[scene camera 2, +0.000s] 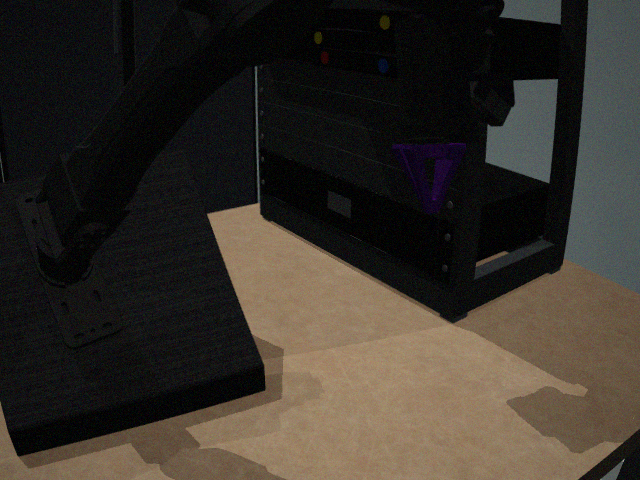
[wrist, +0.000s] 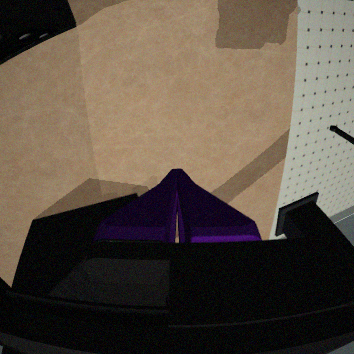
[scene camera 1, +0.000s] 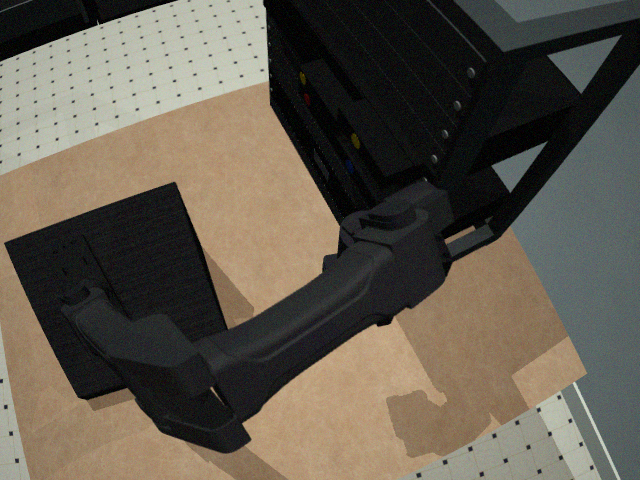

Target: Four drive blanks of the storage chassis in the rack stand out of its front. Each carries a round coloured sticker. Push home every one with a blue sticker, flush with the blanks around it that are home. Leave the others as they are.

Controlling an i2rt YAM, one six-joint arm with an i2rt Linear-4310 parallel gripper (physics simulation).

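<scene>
The black rack [scene camera 1: 547,160] [scene camera 2: 573,129] holds the storage chassis with dark drive blanks. A blue sticker [scene camera 1: 349,166] [scene camera 2: 383,65] sits below the nearer yellow sticker [scene camera 1: 355,140] [scene camera 2: 384,22]. A red sticker [scene camera 1: 307,99] [scene camera 2: 324,57] sits below the farther yellow sticker [scene camera 1: 302,78] [scene camera 2: 317,37]. How far each blank stands out is hard to tell in the dark. My gripper [scene camera 2: 431,206] [wrist: 176,176] is shut and empty, its purple fingers together. In scene camera 2 they point down, in front of the rack's near front corner and lower than the stickers. The arm hides them in scene camera 1.
The arm stands on a thick black board [scene camera 1: 155,232] [scene camera 2: 170,335], left of the rack on the brown table top [scene camera 1: 232,155] [scene camera 2: 361,320]. The arm crosses close to the rack's near corner. A silver label plate [scene camera 2: 339,204] is on the dark unit low in the rack.
</scene>
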